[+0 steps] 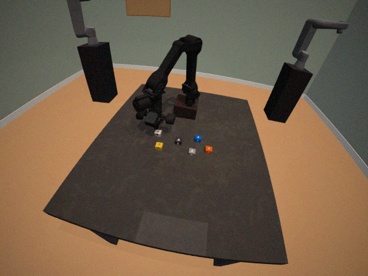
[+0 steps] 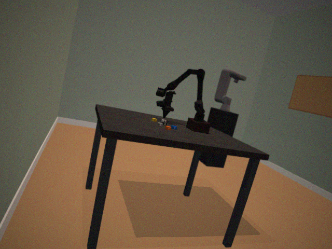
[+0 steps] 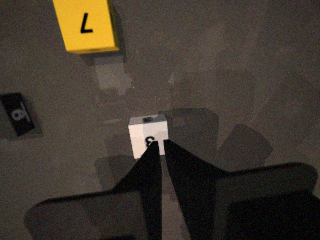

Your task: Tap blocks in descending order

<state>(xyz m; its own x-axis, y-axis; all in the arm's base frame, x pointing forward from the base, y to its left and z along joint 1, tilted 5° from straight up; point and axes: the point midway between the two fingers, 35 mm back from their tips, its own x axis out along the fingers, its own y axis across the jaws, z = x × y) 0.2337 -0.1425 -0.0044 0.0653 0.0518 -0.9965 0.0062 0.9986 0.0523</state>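
The white block is 1 cm to the left of my gripper tip and 2 cm below it. From my gripper tip the other things lie so: black block 3 cm ahead, 13 cm to the left, 2 cm below; yellow block 9 cm ahead, 4 cm to the left, 2 cm below; grey block 9 cm ahead, 20 cm to the left, 2 cm below.
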